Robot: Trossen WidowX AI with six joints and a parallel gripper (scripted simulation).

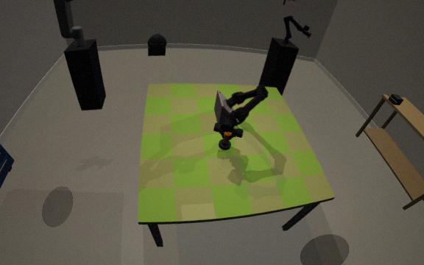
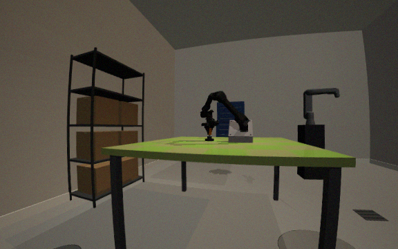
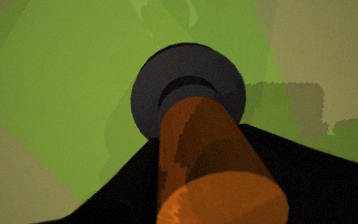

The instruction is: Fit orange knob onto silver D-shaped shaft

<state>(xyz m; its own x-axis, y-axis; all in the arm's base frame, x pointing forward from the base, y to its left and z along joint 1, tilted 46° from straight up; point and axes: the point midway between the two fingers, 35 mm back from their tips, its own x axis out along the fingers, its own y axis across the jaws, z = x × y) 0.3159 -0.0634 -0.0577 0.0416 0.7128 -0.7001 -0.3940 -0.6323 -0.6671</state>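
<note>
Now: the orange knob 3 cm above my gripper tip. The rest, counted from my gripper tip: round pedestal (4 cm below).
</note>
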